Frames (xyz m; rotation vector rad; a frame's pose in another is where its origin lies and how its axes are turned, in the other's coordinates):
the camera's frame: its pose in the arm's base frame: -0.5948 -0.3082 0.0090 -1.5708 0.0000 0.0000
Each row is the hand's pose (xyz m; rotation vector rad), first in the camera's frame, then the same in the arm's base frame.
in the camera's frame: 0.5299 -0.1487 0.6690 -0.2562 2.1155 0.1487
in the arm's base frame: -0.0649 0.3608 0.1577 -1.1205 1.7732 -1.5403
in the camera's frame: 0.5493 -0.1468 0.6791 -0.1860 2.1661 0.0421
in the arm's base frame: -0.0455 0.3709 0.1558 -1.0276 1.7087 -1.6436
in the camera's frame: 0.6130 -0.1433 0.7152 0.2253 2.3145 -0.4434
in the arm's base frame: 0.0182 0.4070 0.1523 -0.5354 1.3541 -1.9958
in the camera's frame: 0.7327 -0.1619 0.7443 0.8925 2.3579 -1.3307
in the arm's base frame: 0.1379 0.4361 0.1709 0.3062 0.6621 -2.3776
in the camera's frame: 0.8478 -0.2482 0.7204 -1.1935 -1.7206 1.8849
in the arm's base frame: 0.2530 0.4122 0.2572 1.1569 -0.1149 -2.5215
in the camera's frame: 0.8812 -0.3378 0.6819 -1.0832 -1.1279 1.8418
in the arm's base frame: 0.2864 0.3737 0.3468 1.6713 -0.5965 -2.4814
